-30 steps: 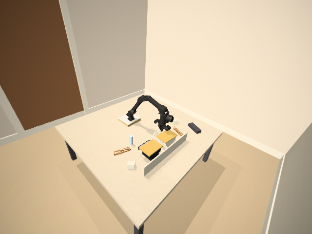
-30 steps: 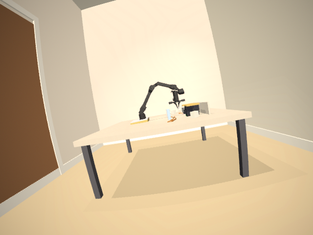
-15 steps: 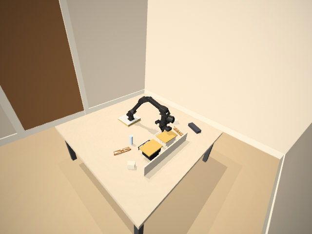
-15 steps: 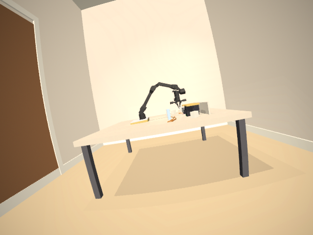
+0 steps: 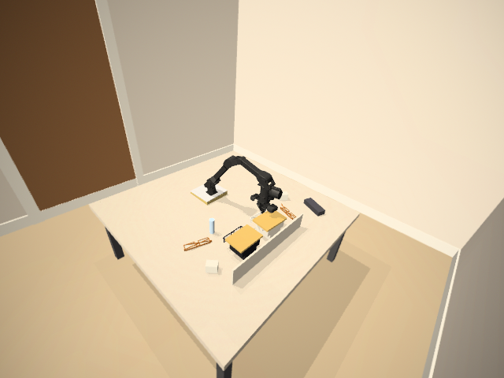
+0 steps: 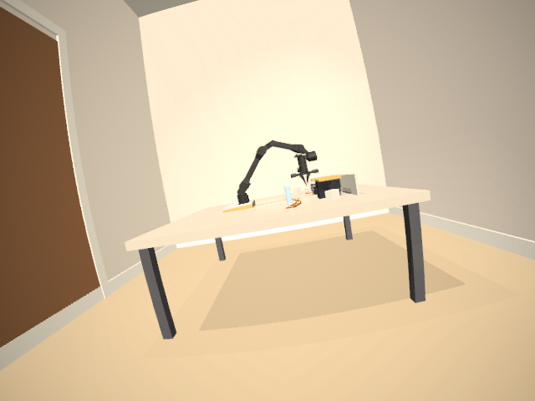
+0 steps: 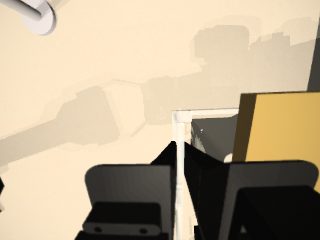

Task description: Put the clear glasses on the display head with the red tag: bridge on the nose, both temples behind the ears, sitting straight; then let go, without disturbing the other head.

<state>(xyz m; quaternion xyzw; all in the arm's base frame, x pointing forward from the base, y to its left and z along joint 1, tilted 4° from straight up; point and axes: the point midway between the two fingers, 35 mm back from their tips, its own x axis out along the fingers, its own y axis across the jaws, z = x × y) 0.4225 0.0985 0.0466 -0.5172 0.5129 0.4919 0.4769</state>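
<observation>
Right now my gripper tip is 70 mm short of the pale display head, 40 mm to the left of it and 10 mm above it. From my gripper tip the other things lie so: clear stand 160 mm behind, 140 mm to the left, 40 mm below; then grey panel 210 mm ahead, 140 mm to the right, 10 mm below; then black display head 260 mm to the right, 90 mm ahead, 10 mm below.
</observation>
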